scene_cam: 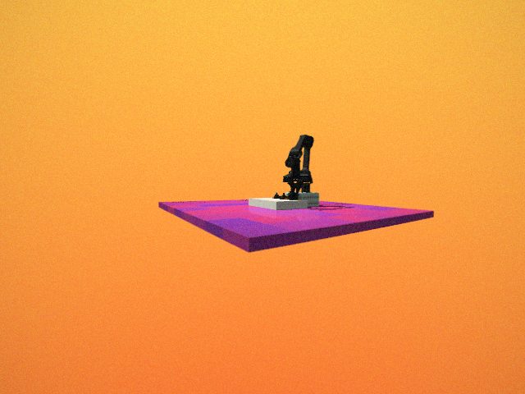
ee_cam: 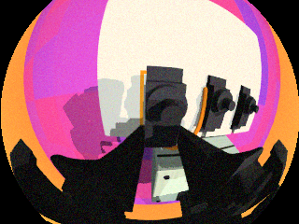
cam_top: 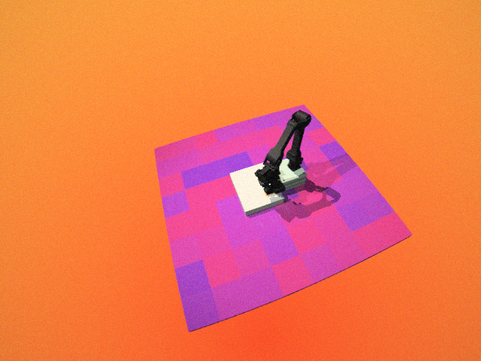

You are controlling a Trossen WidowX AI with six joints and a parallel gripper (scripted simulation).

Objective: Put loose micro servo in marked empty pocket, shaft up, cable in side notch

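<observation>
Right now the white robot deck is 110 mm ahead of my gripper tip, 90 mm to the right of it and 60 mm below it.
</observation>
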